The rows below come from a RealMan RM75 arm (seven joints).
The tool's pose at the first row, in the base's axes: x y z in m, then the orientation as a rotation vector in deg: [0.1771 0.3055 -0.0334 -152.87 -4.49 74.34]
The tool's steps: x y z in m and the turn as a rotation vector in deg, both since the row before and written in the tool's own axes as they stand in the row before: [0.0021 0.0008 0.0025 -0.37 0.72 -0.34]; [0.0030 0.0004 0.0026 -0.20 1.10 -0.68]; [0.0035 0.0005 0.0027 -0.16 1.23 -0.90]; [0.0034 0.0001 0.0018 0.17 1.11 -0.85]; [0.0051 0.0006 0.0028 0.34 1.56 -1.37]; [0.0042 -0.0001 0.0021 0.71 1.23 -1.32]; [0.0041 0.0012 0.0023 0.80 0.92 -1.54]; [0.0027 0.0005 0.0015 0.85 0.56 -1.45]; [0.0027 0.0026 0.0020 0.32 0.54 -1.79]
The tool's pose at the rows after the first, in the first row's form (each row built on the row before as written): [0.1764 0.3053 -0.0367 -153.50 -5.09 73.38]; [0.1763 0.3056 -0.0407 -154.08 -5.98 71.75]; [0.1765 0.3059 -0.0451 -154.59 -7.12 69.87]; [0.1774 0.3065 -0.0488 -154.74 -7.99 68.07]; [0.1788 0.3071 -0.0545 -154.76 -9.38 65.47]; [0.1802 0.3083 -0.0588 -154.27 -10.51 63.27]; [0.1815 0.3083 -0.0635 -153.43 -11.91 61.42]; [0.1824 0.3087 -0.0665 -152.38 -13.20 60.08]; [0.1831 0.3073 -0.0704 -151.64 -15.23 58.75]
